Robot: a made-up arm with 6 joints. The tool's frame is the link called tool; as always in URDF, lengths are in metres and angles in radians. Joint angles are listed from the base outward.
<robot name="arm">
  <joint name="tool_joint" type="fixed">
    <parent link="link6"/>
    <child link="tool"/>
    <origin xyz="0 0 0" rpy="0 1.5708 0"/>
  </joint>
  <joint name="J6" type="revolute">
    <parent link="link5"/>
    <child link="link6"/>
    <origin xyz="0 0 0.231" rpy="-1.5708 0 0"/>
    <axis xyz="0 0 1"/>
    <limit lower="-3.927" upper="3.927"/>
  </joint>
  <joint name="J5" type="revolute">
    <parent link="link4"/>
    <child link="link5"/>
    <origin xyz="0 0 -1.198" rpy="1.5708 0 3.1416"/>
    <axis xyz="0 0 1"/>
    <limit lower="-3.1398" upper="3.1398"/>
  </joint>
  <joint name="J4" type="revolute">
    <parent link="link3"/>
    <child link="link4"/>
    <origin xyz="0 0 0" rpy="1.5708 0 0"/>
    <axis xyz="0 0 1"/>
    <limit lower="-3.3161" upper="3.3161"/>
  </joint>
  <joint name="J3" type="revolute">
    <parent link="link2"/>
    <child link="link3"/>
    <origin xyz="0 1.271 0" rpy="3.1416 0 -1.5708"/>
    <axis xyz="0 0 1"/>
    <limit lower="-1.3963" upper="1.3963"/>
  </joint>
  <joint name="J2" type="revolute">
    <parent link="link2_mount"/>
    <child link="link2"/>
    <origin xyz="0 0 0" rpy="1.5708 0 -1.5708"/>
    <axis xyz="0 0 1"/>
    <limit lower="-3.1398" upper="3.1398"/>
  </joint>
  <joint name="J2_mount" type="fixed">
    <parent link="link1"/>
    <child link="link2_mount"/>
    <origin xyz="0 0 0" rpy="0 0 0"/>
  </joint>
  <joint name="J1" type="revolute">
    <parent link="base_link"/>
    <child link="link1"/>
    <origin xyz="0 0 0.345" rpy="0 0 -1.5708"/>
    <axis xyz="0 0 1"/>
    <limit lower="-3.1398" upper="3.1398"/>
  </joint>
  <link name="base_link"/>
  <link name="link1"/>
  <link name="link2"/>
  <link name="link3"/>
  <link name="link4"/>
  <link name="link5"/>
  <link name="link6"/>
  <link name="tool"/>
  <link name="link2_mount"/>
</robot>
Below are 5 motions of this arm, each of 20 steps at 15 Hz.
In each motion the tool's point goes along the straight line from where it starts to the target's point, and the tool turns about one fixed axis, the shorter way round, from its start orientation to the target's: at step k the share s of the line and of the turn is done. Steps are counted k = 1, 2, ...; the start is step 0. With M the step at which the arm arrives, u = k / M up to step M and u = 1 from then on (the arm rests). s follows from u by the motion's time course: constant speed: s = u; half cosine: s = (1 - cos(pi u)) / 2; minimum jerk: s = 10 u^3 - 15 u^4 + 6 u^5.
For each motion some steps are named. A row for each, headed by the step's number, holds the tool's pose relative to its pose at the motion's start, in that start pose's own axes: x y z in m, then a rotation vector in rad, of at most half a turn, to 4 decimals.
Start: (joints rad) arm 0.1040 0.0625 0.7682 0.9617 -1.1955 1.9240
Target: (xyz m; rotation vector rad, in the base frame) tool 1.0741 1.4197 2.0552 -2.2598 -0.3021 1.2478
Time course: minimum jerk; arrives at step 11
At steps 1, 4, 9, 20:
1: -0.0052 -0.0046 0.0074 -0.0024 -0.0080 -0.0041
4: -0.2044 -0.1792 0.2906 -0.0944 -0.3147 -0.1620
9: -0.7605 -0.6669 1.0813 -0.3513 -1.1707 -0.6027
20: -0.7962 -0.6982 1.1321 -0.3679 -1.2258 -0.6310

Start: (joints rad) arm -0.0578 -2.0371 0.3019 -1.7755 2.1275 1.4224
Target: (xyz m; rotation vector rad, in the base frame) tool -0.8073 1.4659 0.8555 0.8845 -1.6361 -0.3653
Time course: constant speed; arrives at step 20
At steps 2, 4, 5, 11, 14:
2: -0.0706 -0.1264 -0.0787 -0.0619 0.0208 0.1143
4: -0.1412 -0.2529 -0.1574 -0.1238 0.0416 0.2287
5: -0.1765 -0.3161 -0.1968 -0.1548 0.0520 0.2859
11: -0.3883 -0.6955 -0.4329 -0.3405 0.1143 0.6289
14: -0.4942 -0.8851 -0.5509 -0.4334 0.1455 0.8004

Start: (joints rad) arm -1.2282 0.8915 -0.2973 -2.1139 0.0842 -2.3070
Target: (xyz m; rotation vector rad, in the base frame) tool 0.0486 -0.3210 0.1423 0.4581 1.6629 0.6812
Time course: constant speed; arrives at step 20
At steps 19, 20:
19: -0.4458 0.8044 0.0260 0.3845 -0.1349 1.0177
20: -0.4692 0.8467 0.0274 0.4048 -0.1420 1.0713

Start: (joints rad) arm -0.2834 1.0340 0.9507 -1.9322 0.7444 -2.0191
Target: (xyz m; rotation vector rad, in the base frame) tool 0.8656 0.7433 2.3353 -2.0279 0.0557 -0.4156
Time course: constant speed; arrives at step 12
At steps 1, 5, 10, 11, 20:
1: -0.1853 -0.0242 -0.0906 0.0340 -0.0232 -0.0776
5: -0.9263 -0.1212 -0.4531 0.1699 -0.1160 -0.3878
10: -1.8527 -0.2424 -0.9062 0.3398 -0.2319 -0.7756
11: -2.0379 -0.2666 -0.9968 0.3737 -0.2551 -0.8532
20: -2.2232 -0.2908 -1.0874 0.4077 -0.2783 -0.9307

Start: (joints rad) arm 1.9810 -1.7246 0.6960 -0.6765 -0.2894 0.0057
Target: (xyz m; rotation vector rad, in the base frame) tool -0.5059 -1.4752 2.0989 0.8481 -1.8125 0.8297
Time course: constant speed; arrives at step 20
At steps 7, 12, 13, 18, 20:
7: 0.1884 0.0357 -0.6208 -0.4846 0.1950 0.1040
12: 0.3230 0.0611 -1.0643 -0.8307 0.3342 0.1783
13: 0.3499 0.0662 -1.1529 -0.9000 0.3621 0.1931
18: 0.4844 0.0917 -1.5964 -1.2461 0.5014 0.2674
20: 0.5383 0.1019 -1.7738 -1.3845 0.5571 0.2971

